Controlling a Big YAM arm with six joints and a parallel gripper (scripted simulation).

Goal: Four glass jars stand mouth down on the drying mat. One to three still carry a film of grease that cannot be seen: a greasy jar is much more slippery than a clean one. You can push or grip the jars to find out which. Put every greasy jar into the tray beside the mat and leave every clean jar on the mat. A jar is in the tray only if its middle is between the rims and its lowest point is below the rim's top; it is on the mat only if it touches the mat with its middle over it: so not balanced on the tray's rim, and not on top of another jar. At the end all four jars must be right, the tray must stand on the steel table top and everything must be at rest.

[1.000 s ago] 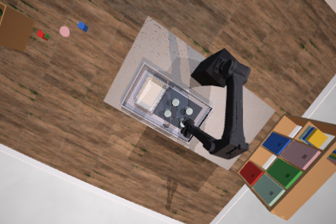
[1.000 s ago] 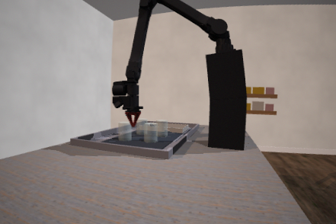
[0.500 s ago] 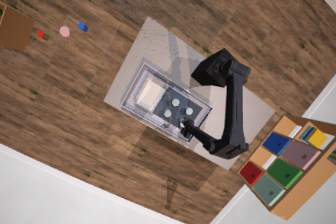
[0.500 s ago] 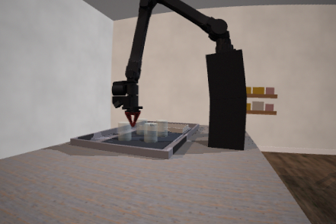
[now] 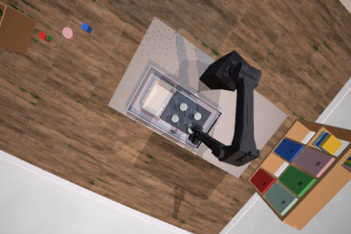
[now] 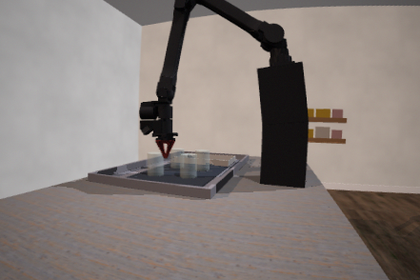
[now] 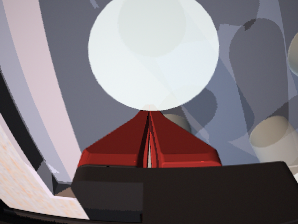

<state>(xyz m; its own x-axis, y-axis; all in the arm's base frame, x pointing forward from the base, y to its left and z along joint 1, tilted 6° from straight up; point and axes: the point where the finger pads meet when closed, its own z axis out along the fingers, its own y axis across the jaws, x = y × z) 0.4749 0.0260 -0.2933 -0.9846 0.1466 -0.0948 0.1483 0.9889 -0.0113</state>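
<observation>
Now: hand 90 mm to the left of the dark drying mat, 80 mm above it and 50 mm past it. From my hand the other things lie so: pale tray: 410 mm to the right, 90 mm behind, 70 mm below.
</observation>
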